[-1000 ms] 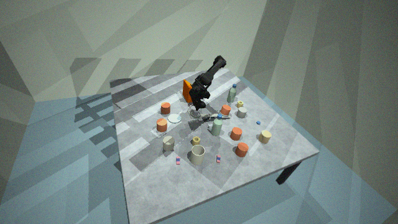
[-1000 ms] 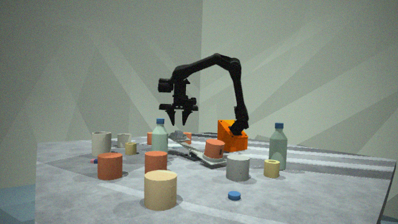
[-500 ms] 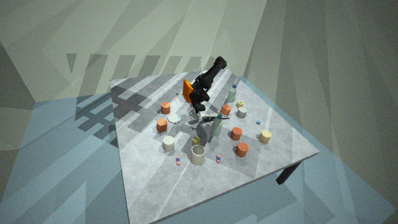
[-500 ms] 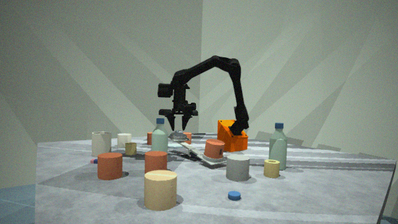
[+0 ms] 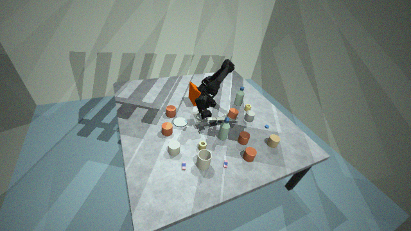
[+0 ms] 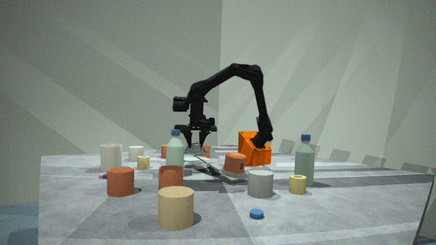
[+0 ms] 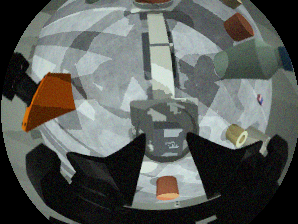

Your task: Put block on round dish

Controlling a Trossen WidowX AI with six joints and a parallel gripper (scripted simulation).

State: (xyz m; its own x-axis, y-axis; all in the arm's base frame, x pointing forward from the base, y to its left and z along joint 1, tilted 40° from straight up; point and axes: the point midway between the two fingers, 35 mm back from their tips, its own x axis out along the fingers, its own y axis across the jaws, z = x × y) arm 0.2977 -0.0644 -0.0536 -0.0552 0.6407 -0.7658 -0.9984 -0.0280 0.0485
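Right now my gripper tip is 140 mm to the left of the pale blue round dish, 80 mm above it and 60 mm past it. Also, from my gripper tip: grey cylinder (420 mm to the left, 50 mm below, 30 mm ahead); then blue cap (510 mm to the left, 130 mm ahead, 80 mm below); then small grey block (right at my gripper tip).
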